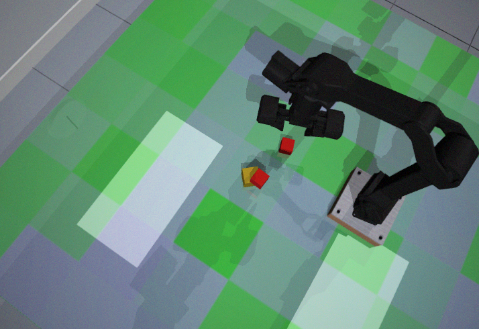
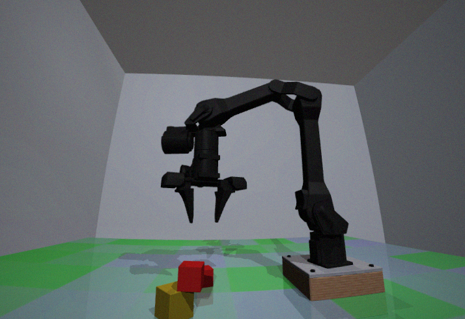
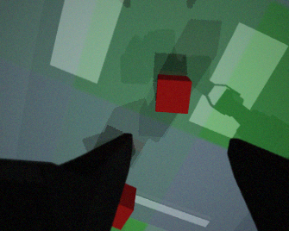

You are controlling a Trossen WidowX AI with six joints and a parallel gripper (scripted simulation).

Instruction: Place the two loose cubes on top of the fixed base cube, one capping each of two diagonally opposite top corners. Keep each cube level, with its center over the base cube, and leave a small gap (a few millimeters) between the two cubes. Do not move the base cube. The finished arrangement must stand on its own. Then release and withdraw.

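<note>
My gripper tip is 11 cm to the right of the yellow base cube, 10 cm above it and 6 cm short of it.
</note>
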